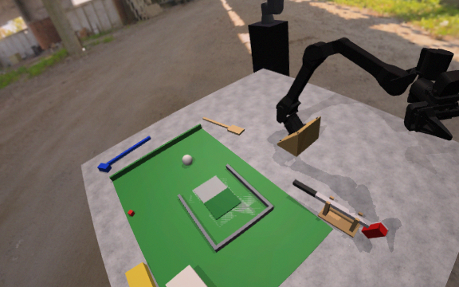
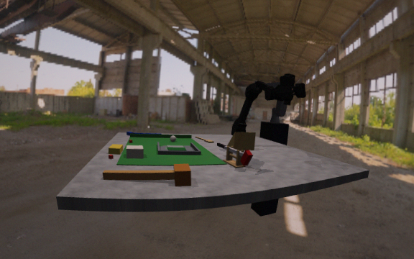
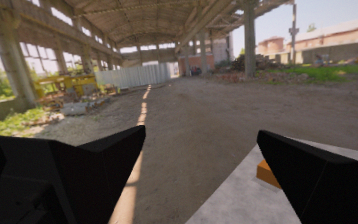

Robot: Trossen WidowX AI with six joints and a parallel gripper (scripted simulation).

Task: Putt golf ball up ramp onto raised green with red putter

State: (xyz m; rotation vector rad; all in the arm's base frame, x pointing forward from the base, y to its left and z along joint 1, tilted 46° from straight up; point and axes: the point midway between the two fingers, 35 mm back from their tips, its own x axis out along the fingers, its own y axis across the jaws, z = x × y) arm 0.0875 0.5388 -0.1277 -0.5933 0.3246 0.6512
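Right now my gripper tip is 290 mm above the red putter, 180 mm to the left of it and 110 mm short of it. The rest, counted from my gripper tip: white block (550 mm ahead, 320 mm to the right, 320 mm below); yellow block (660 mm ahead, 420 mm to the right, 330 mm below); wooden stand (310 mm below, 160 mm to the right, 110 mm ahead).
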